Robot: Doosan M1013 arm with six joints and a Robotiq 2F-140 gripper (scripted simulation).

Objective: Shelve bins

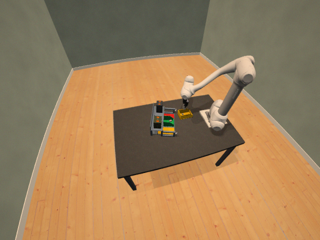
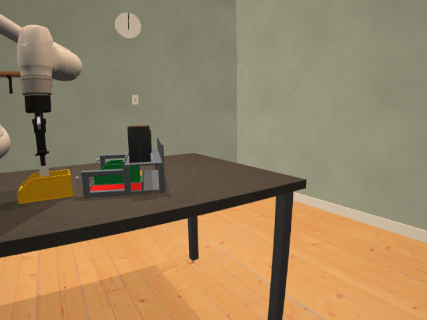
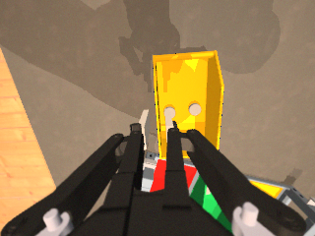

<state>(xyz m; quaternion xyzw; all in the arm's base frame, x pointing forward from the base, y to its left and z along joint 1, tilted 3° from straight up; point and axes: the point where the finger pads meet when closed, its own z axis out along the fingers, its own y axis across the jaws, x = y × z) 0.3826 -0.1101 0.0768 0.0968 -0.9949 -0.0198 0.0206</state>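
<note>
Right now the yellow bin is 1 cm behind my hand, 5 cm to the left of it and 8 cm below it. From my hand the other things lie so: green bin (24 cm ahead, 16 cm to the left, 7 cm below).
</note>
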